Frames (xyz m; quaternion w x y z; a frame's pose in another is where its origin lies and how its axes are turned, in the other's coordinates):
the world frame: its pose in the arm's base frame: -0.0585 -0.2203 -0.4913 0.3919 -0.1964 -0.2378 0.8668
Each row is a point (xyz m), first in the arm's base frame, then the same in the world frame.
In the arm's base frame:
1: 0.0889 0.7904 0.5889
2: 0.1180 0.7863 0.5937
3: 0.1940 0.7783 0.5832
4: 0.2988 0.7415 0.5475
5: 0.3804 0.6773 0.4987
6: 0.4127 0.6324 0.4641
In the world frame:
1: 0.5238 -1.2839 0.5360
2: 0.5020 -1.3013 0.5256
3: 0.4507 -1.3352 0.4791
4: 0.3632 -1.3551 0.4045
5: 0.2709 -1.3381 0.3386
6: 0.2216 -1.3114 0.3052

